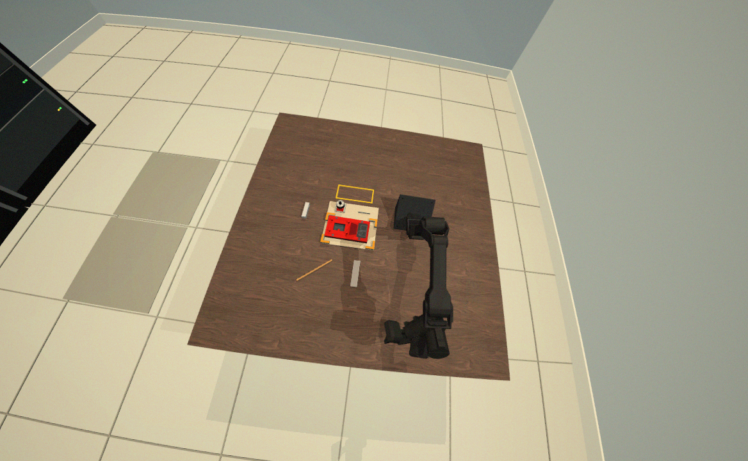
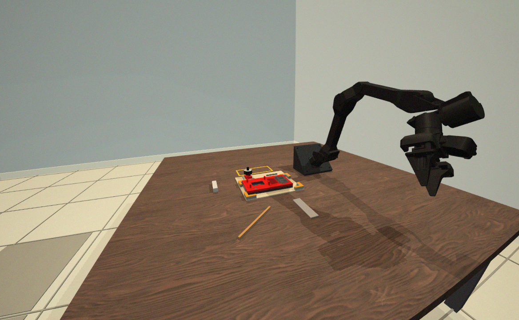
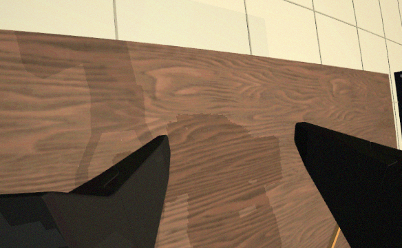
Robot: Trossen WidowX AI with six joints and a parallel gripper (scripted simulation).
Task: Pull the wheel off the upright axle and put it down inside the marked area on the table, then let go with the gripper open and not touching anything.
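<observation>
The wheel is 31 cm ahead of my gripper tip, 56 cm to the right of it and 12 cm below it. Round my gripper tip: black axle (31 cm ahead, 56 cm to the right, 12 cm below); then flat grey strip (17 cm ahead, 25 cm to the right, 16 cm below); then thin wooden stick (35 cm ahead, 23 cm to the right, 15 cm below).
</observation>
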